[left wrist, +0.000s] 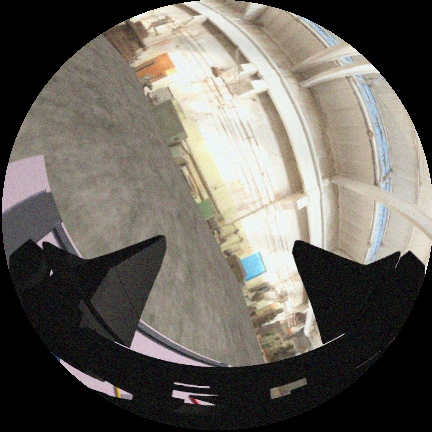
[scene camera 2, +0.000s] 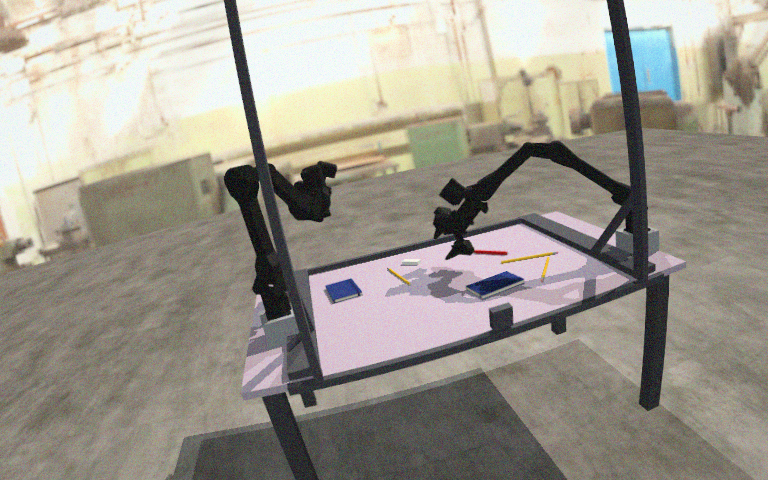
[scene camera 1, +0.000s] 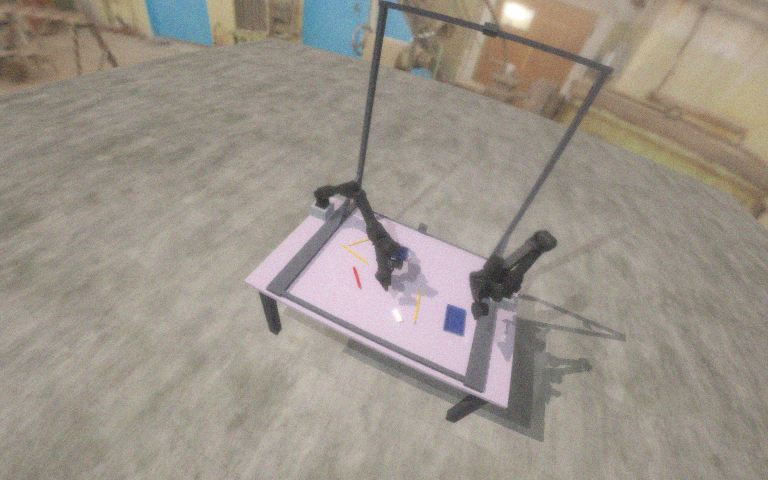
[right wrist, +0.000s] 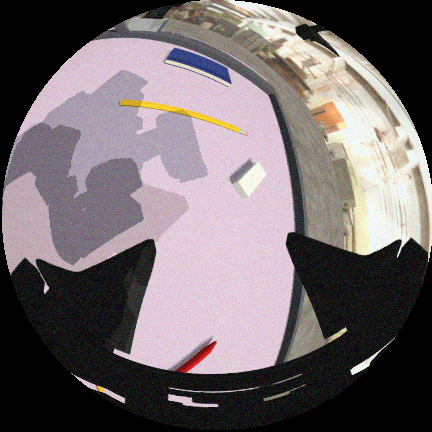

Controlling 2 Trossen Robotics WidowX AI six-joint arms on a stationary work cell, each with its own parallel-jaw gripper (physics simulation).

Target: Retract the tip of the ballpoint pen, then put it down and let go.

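Places are measured from the left arm's base along level axes (x down, y right, z back), in centimetres.
Pixels of known places: left gripper, fingertip midpoint: (left wrist: 231, 245) (scene camera 1: 475, 310); right gripper, fingertip midpoint: (scene camera 2: 440, 249) (scene camera 1: 388, 288) (right wrist: 221, 243); left arm's base, origin of the base link: (scene camera 2: 278, 313); right arm's base, origin of the base link: (scene camera 1: 322, 204).
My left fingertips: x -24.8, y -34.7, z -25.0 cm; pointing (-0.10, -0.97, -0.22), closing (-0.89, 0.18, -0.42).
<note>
For each thing: its middle in the pictures, then the offset to it from my left fingertips.
- red pen, body centre: (scene camera 2: 490, 252) (scene camera 1: 356, 277) dz -46.0, dx +31.3, dy +22.2 cm
- white eraser, body centre: (right wrist: 250, 178) (scene camera 2: 411, 262) (scene camera 1: 397, 315) dz -23.0, dx +31.2, dy +8.7 cm
- yellow pencil, body centre: (right wrist: 193, 114) (scene camera 2: 398, 275) (scene camera 1: 417, 306) dz -15.0, dx +31.4, dy +16.6 cm
- blue notebook, body centre: (right wrist: 199, 63) (scene camera 2: 343, 290) (scene camera 1: 454, 319) dz +3.0, dx +31.2, dy +15.3 cm
A red pen (scene camera 1: 357, 277) (scene camera 2: 490, 252) lies flat on the pale pink table. One end of the pen also shows near the bottom of the right wrist view (right wrist: 198, 357); the rest is hidden by the gripper body. Whether its tip is out cannot be told. My right gripper (scene camera 1: 394, 276) (scene camera 2: 443, 245) (right wrist: 221, 243) is open and empty above the table, beside the pen and apart from it. My left gripper (scene camera 1: 480, 309) (scene camera 2: 333, 169) (left wrist: 231, 245) is open and empty, raised at the table's other end, far from the pen and facing outward.
A white eraser (scene camera 1: 397, 315) (scene camera 2: 410, 262) (right wrist: 251, 178) and a yellow pencil (scene camera 1: 417, 307) (scene camera 2: 398, 276) (right wrist: 185, 112) lie mid-table. Two more pencils (scene camera 1: 355, 254) (scene camera 2: 529, 258) lie past the pen. One blue notebook (scene camera 1: 455, 319) (scene camera 2: 342, 290) lies near the left arm, another (scene camera 2: 495, 284) under the right arm.
</note>
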